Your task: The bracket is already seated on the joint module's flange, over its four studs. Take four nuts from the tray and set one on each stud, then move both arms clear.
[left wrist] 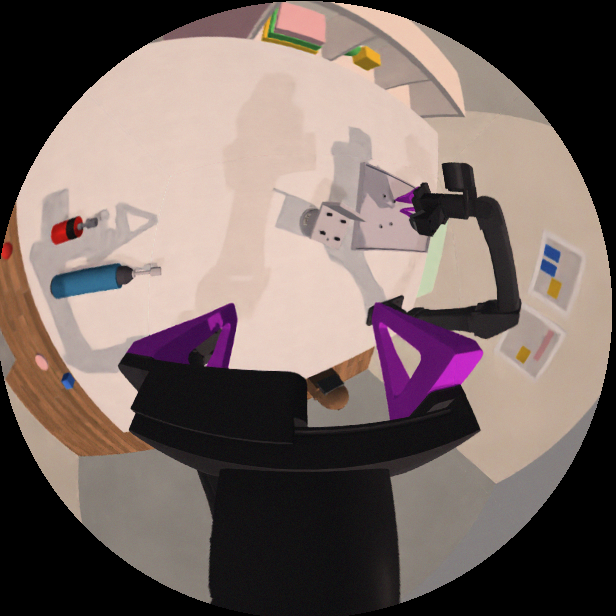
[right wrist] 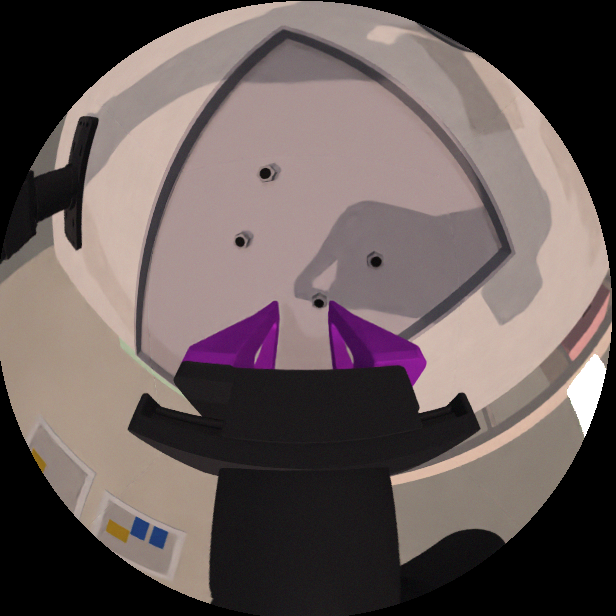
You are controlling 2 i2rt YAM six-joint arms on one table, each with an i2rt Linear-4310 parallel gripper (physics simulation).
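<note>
In the right wrist view a grey tray with a dark rim holds several small hex nuts, among them one at the far side, one on the left and one on the right. My right gripper hangs low over the tray, its fingers a little apart with nothing between them. The nearest nut lies just beyond the fingertips. In the left wrist view the tray lies beside the grey bracket on the joint module, with the right gripper over the tray. My left gripper is wide open and empty, well back from them.
A red tool and a blue-handled screwdriver lie at the left of the table. The wooden table edge curves at the lower left. Paper sheets lie off to the right. Coloured blocks sit at the far side.
</note>
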